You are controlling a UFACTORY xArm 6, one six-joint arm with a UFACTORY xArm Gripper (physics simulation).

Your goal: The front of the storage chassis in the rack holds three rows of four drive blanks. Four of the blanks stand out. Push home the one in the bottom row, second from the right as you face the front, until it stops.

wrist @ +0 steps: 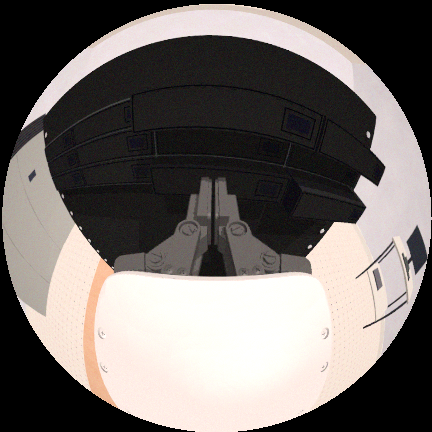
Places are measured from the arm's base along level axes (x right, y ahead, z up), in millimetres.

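Where they show: gripper, fingertip midpoint: (212, 192).
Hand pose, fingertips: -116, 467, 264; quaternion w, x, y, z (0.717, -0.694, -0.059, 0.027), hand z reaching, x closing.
Observation:
After its pixels a point has its place, as x, y, z.
The dark storage chassis (215, 60) @[-126, 500, 375] fills the upper middle of the wrist view. The bottom-row blank second from the right (175, 181) @[-144, 464, 272] is a wide black panel with a small framed patch at its right end. It sits much further back than the bottom-right blank (327, 202) @[-21, 459, 280], whose left side face shows. Whether it is fully flush is hard to tell in the dark. My gripper (212, 192) @[-116, 467, 264] is shut and empty, its fingertips over the middle of that blank's face; contact cannot be made out.
The top-row blank second from the right (215, 107) @[-117, 450, 329] and the top-right blank (352, 147) @[-20, 459, 333] stand out. The middle-row blank second from the right (215, 141) @[-118, 485, 300] sits back between the rows. A grey cabinet (35, 215) is at the left, a cart (403, 270) at the right.

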